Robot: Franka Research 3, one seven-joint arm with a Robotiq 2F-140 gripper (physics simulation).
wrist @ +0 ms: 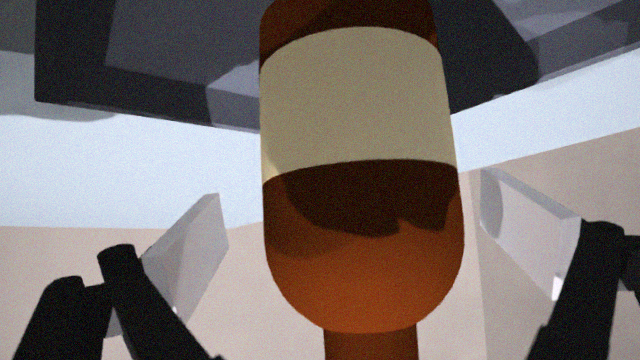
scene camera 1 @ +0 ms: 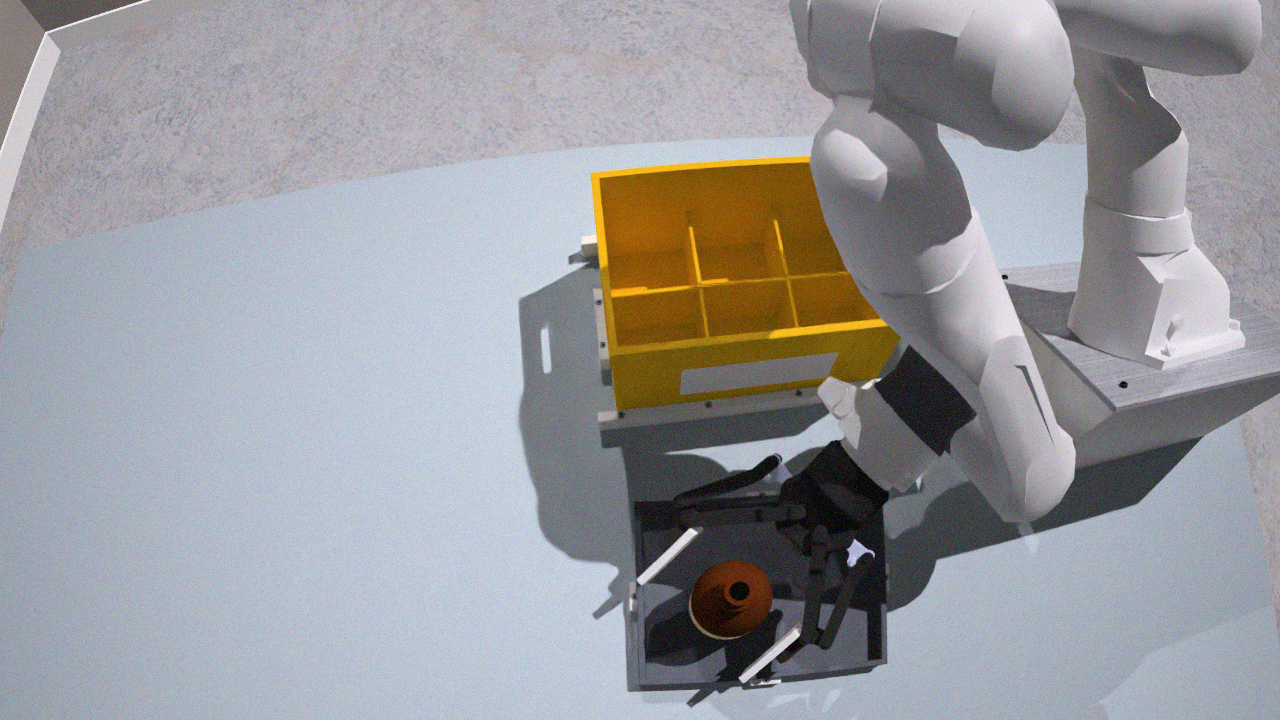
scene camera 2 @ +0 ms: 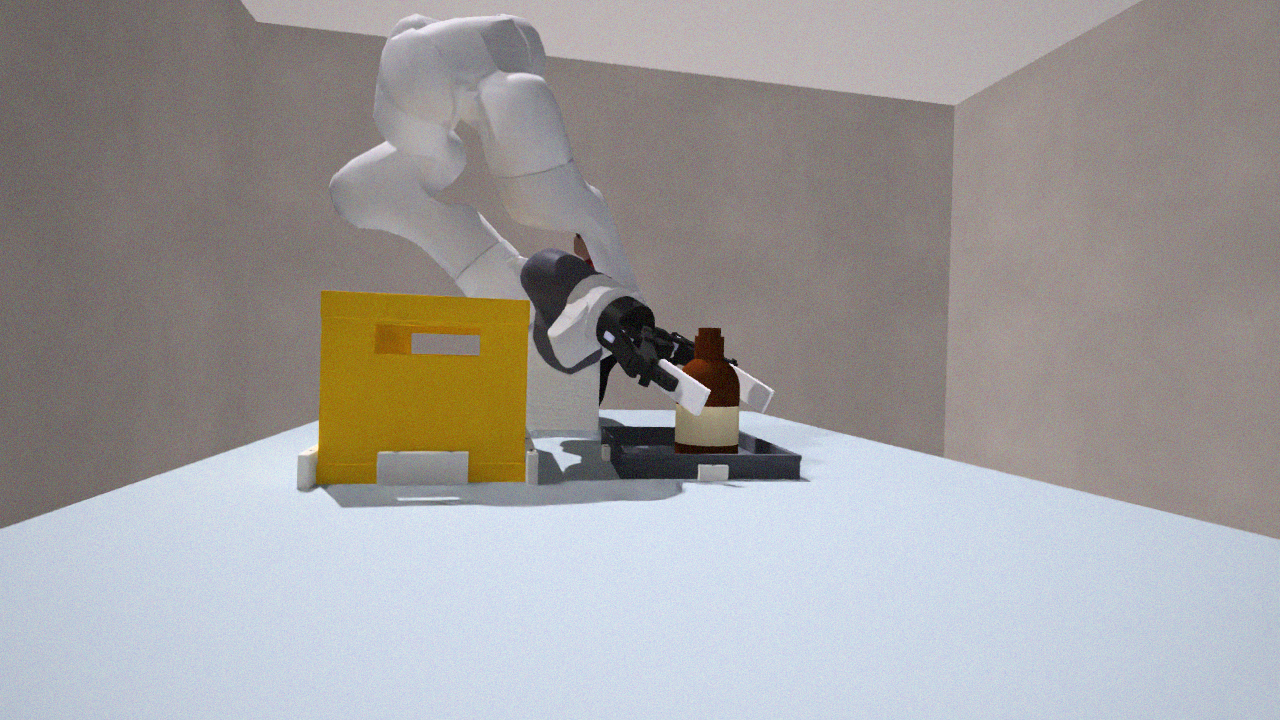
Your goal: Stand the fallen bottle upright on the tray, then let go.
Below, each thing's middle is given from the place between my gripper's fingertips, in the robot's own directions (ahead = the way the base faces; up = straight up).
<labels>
The brown bottle (scene camera 2: 716, 430) is 30 mm to the right of my hand, 30 mm behind it and 10 mm above it.
</labels>
